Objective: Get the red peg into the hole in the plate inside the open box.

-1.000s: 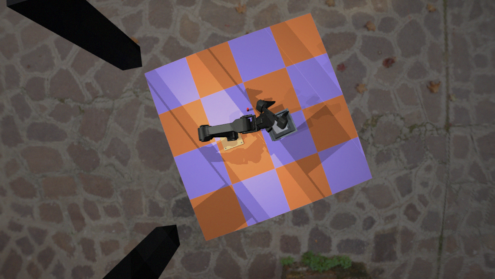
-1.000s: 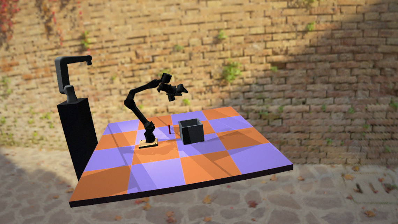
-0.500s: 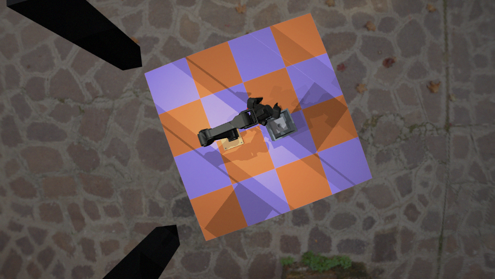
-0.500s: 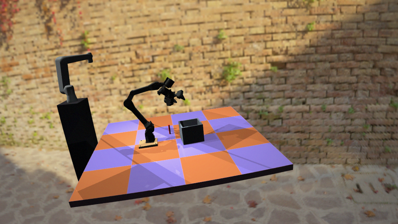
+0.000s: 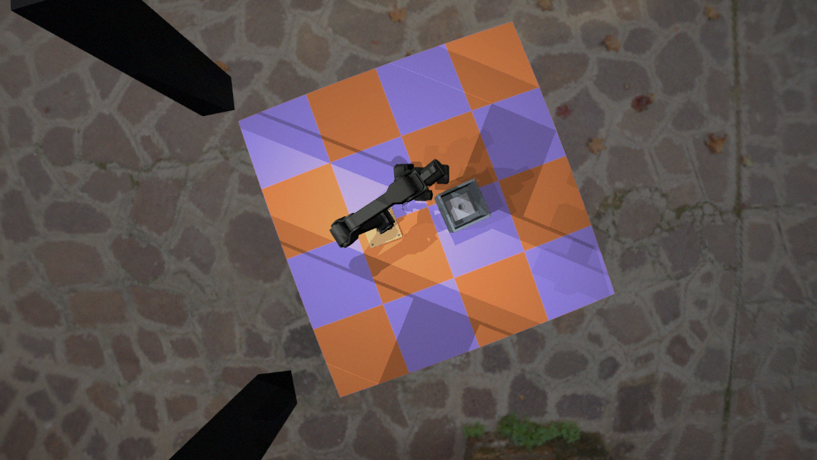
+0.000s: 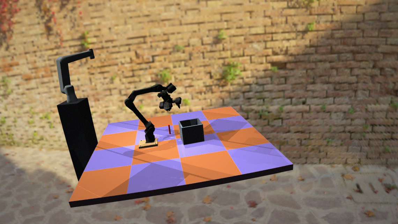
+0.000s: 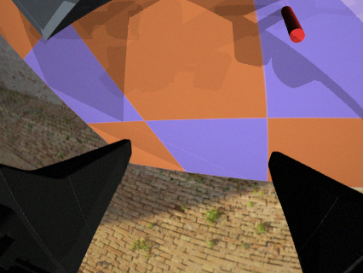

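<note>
Right now the red peg is 16 cm below my gripper tip, 6 cm behind it and 2 cm to the right of it.
</note>
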